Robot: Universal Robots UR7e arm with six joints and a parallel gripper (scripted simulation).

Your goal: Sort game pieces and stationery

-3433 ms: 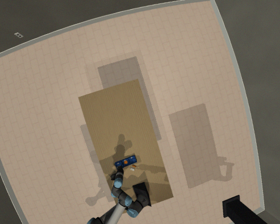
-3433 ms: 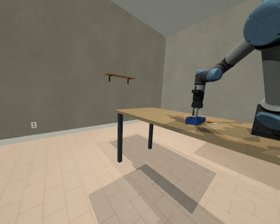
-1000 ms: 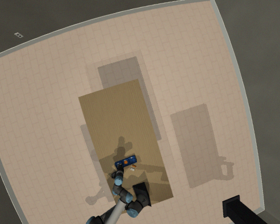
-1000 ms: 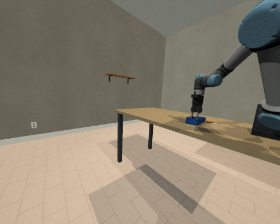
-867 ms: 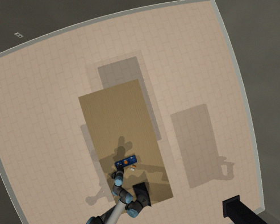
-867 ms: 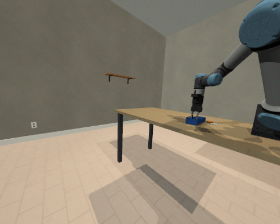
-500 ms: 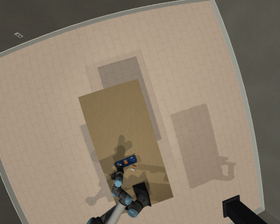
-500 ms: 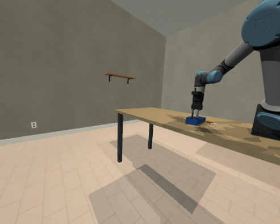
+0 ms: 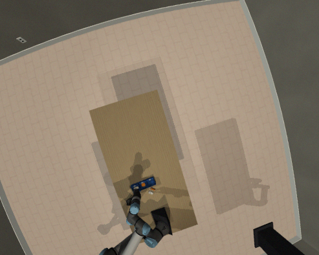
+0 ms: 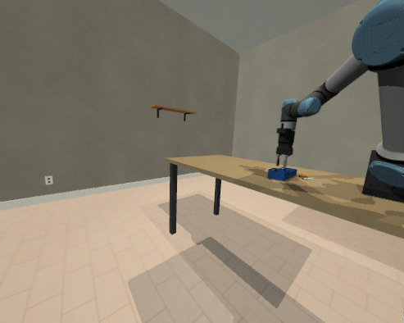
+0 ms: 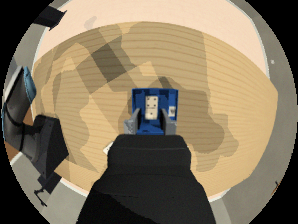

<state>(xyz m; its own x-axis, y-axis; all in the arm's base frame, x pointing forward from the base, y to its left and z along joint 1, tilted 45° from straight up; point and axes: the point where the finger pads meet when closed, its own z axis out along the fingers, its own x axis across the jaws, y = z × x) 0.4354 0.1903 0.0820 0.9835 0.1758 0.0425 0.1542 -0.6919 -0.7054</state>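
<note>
Now: the orange stick 170 mm to the right of my hand, 80 mm below it and 60 mm behind it. Round my hand: orange block 80 mm to the right, 70 mm below, 30 mm ahead.
</note>
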